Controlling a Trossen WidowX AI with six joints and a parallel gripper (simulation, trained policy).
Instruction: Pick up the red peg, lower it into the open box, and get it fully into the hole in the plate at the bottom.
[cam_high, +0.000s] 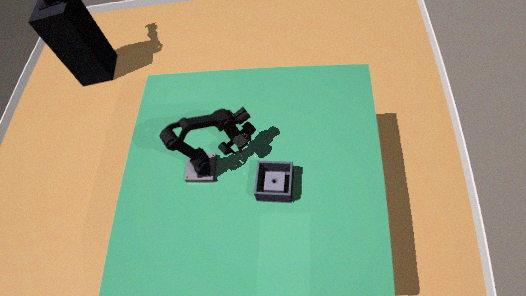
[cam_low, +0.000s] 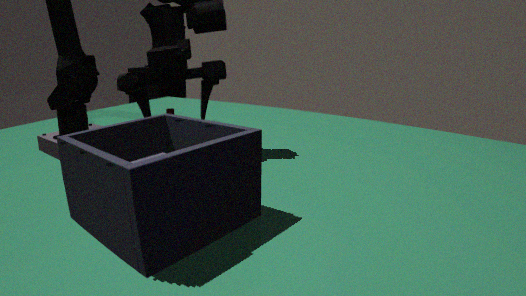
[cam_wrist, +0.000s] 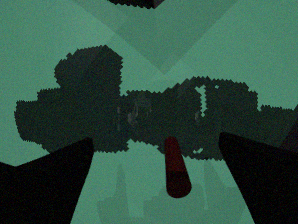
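Now: gripper tip 2 cm past the red peg, 1 cm to the right of it and 1 cm above it. Round my gripper tip: dark box 20 cm to the right, 13 cm ahead, 3 cm below; then grey plate 20 cm to the right, 13 cm ahead, 1 cm below.
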